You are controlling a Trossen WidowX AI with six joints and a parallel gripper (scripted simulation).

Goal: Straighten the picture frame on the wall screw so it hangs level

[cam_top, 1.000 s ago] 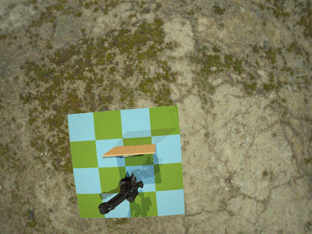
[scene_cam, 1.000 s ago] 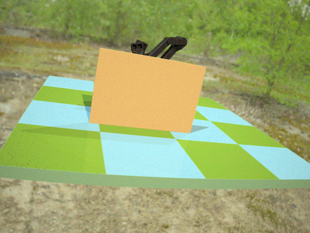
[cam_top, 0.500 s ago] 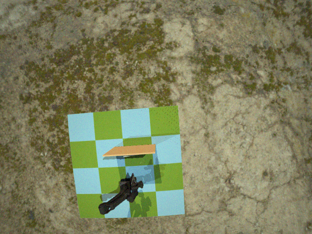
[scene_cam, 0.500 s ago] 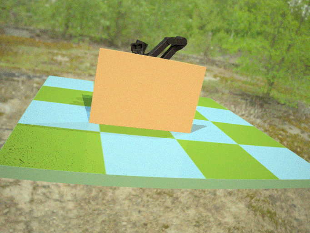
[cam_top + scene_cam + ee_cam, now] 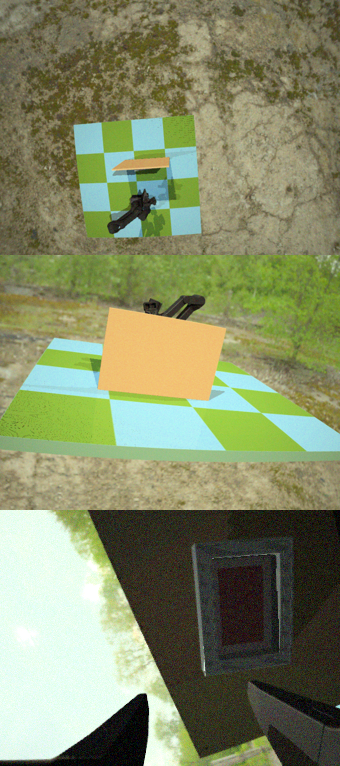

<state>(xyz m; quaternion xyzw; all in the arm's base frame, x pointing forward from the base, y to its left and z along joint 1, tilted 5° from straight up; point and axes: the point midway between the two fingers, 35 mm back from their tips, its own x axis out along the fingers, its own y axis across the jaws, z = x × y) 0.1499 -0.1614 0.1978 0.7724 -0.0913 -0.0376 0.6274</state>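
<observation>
Right now the picture frame is 190 mm ahead of my gripper tip, 30 mm to the right of it and 90 mm below it. The rest, counted from my gripper tip: orange wall panel (200 mm ahead, 30 mm to the right, 100 mm below).
</observation>
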